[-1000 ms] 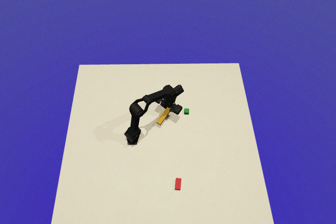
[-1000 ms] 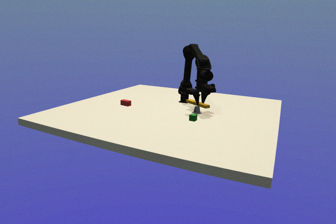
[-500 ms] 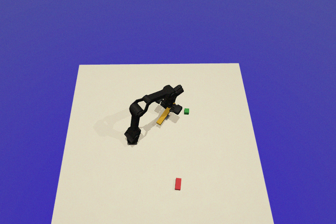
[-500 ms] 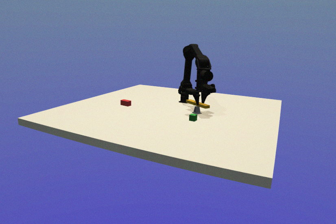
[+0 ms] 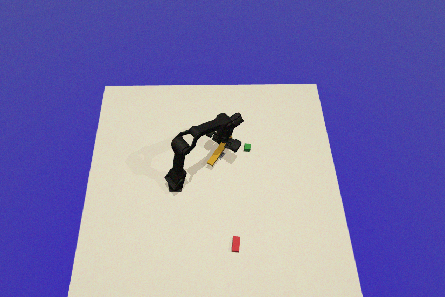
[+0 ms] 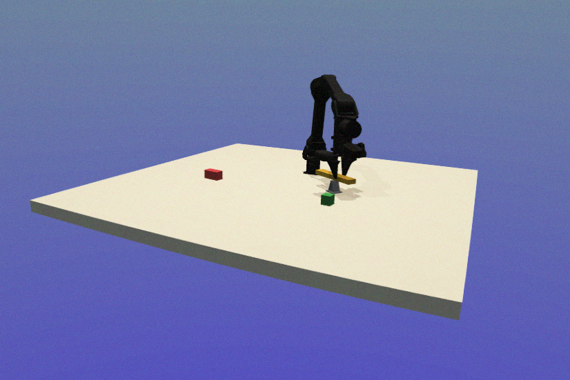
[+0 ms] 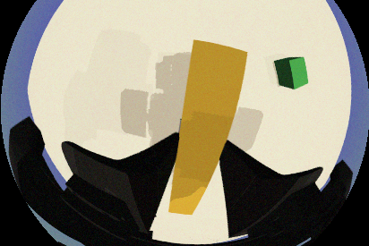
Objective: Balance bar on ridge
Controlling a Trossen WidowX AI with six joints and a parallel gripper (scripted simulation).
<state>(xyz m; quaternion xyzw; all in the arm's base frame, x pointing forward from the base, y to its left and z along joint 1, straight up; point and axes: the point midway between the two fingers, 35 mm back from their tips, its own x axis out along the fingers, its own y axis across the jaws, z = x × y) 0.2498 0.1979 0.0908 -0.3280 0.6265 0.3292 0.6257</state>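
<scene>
Now: gripper tip 2 cm past the yellow bar and 2 cm to the left of it. Round my gripper tip: red block 5 cm ahead, 50 cm to the right, 4 cm below; green cube 13 cm ahead, 1 cm to the left, 4 cm below.
</scene>
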